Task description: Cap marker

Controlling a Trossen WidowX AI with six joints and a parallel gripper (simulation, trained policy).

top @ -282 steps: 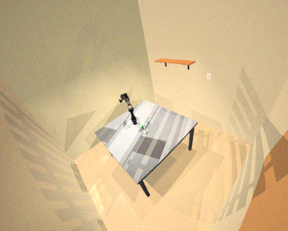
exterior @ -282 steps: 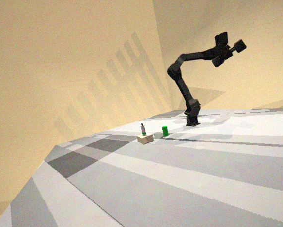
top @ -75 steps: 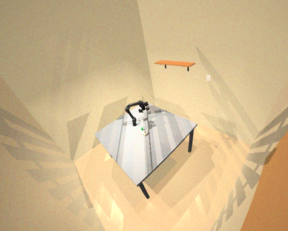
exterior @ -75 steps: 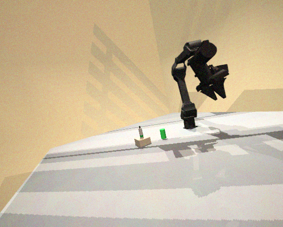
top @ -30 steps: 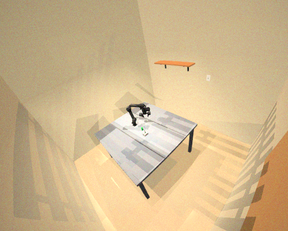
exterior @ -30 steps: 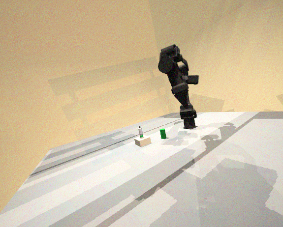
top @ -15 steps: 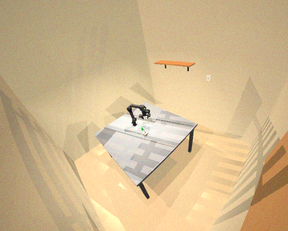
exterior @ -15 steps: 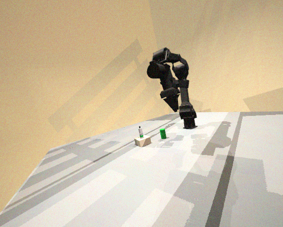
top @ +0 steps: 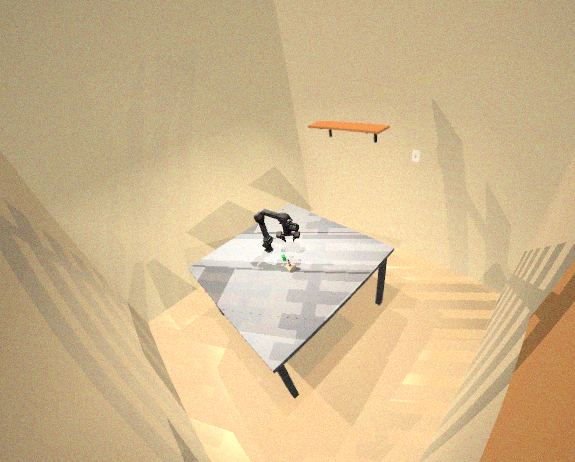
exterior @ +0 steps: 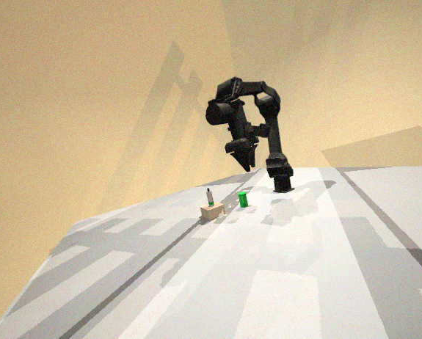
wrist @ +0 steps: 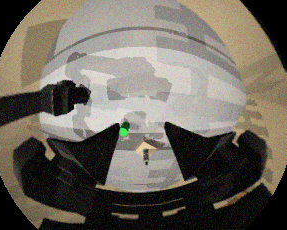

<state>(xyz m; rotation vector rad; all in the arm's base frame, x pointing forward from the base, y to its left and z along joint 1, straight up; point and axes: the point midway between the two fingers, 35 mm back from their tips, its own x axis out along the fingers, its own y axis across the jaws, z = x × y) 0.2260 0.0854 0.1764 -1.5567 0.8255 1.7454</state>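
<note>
Now: gripper tip 120 mm above the green cap, 90 mm to the left of it and 10 mm past it. The rest, counted from my gripper tip: tan holder block 130 mm below, 120 mm to the right, 110 mm ahead.
</note>
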